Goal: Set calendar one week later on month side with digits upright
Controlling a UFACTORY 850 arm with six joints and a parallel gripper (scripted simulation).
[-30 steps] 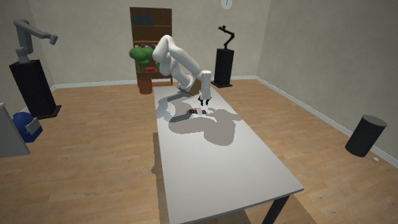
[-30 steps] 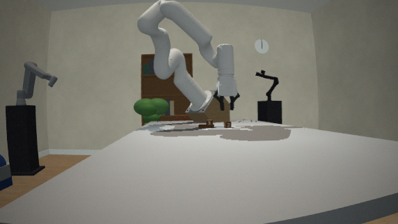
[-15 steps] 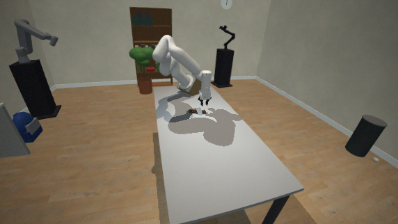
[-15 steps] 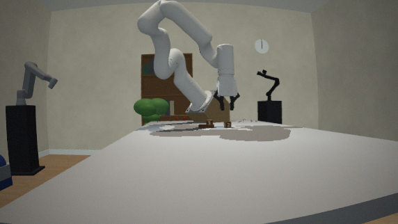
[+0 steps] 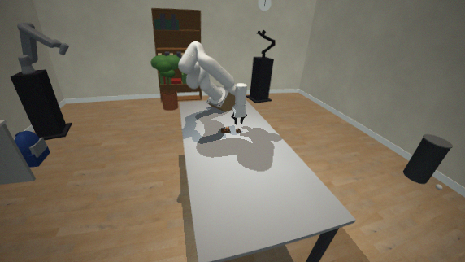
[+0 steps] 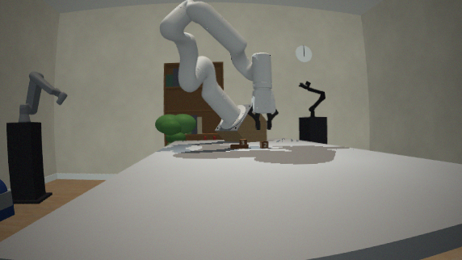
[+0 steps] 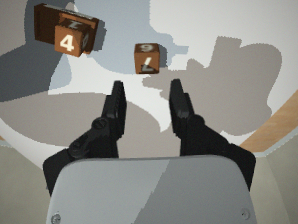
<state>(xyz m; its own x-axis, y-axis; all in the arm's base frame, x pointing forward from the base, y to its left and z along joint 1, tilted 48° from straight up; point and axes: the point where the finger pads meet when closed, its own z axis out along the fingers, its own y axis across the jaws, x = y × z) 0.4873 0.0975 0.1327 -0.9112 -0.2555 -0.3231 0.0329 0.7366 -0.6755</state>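
Now: the brown cube 80 mm below my hand. Also, from my hand: tray: 50 mm behind, 90 mm to the right, 90 mm below.
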